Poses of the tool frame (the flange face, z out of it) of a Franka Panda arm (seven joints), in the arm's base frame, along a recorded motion.
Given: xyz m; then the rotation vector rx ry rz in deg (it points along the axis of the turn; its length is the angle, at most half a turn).
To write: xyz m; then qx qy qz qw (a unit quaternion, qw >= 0). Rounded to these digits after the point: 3 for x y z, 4 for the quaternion.
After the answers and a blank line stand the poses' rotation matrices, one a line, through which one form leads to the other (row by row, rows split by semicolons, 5 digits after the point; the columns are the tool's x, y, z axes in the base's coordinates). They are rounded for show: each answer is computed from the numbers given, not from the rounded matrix.
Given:
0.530, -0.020, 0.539, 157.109, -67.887, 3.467
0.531, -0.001, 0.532, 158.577, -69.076, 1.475
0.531, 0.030, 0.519, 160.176, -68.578, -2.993
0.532, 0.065, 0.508, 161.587, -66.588, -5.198
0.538, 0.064, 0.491, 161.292, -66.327, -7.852
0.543, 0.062, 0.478, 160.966, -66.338, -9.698
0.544, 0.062, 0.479, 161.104, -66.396, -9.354
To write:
0.530, -0.020, 0.539, 0.9151, -0.3954, 0.0202, 0.0769
0.531, -0.001, 0.532, 0.9150, -0.3986, 0.0085, 0.0613
0.531, 0.030, 0.519, 0.9180, -0.3930, -0.0172, 0.0500
0.532, 0.065, 0.508, 0.9232, -0.3805, -0.0297, 0.0450
0.538, 0.064, 0.491, 0.9229, -0.3795, -0.0449, 0.0473
0.543, 0.062, 0.478, 0.9220, -0.3800, -0.0556, 0.0491
0.544, 0.062, 0.479, 0.9222, -0.3801, -0.0535, 0.0480

0.68650 -0.72674 -0.02382; -0.72053 -0.67550 -0.15663; 0.09774 0.12469 -0.98737
0.68211 -0.73050 -0.03326; -0.72841 -0.67474 -0.11891; 0.06442 0.10534 -0.99235
0.69046 -0.71990 -0.07082; -0.72333 -0.68604 -0.07837; 0.00783 0.10533 -0.99441
0.70875 -0.69982 -0.08905; -0.70516 -0.70647 -0.06041; -0.02063 0.10561 -0.99419
0.70791 -0.69623 -0.11885; -0.70474 -0.70746 -0.05327; -0.04700 0.12147 -0.99148
0.70505 -0.69525 -0.13976; -0.70616 -0.70640 -0.04835; -0.06511 0.13278 -0.98900
0.70538 -0.69581 -0.13522; -0.70608 -0.70652 -0.04778; -0.06229 0.12918 -0.98966

